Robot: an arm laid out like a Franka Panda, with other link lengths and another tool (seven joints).
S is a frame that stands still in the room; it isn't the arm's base.
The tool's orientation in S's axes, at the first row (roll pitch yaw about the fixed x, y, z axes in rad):
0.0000 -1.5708 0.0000
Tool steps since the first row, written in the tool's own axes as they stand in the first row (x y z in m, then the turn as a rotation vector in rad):
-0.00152 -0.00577 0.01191 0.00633 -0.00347 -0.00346
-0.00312 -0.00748 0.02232 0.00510 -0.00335 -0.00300
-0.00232 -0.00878 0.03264 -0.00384 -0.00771 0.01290
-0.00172 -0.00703 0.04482 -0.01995 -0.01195 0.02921
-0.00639 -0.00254 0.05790 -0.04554 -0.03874 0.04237
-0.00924 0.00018 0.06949 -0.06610 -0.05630 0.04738
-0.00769 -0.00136 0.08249 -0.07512 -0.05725 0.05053
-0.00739 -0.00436 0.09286 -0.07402 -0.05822 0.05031
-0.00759 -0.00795 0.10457 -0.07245 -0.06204 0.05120
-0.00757 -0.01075 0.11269 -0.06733 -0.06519 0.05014
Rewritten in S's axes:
-0.01191 -0.00577 -0.00152 0.00346 -0.00347 0.00633
-0.02232 -0.00748 -0.00312 0.00300 -0.00335 0.00510
-0.03264 -0.00878 -0.00232 -0.01290 -0.00771 -0.00384
-0.04482 -0.00703 -0.00172 -0.02921 -0.01195 -0.01995
-0.05790 -0.00254 -0.00639 -0.04237 -0.03874 -0.04554
-0.06949 0.00018 -0.00924 -0.04738 -0.05630 -0.06610
-0.08249 -0.00136 -0.00769 -0.05053 -0.05725 -0.07512
-0.09286 -0.00436 -0.00739 -0.05031 -0.05822 -0.07402
-0.10457 -0.00795 -0.00759 -0.05120 -0.06204 -0.07245
-0.11269 -0.01075 -0.00757 -0.05014 -0.06519 -0.06733

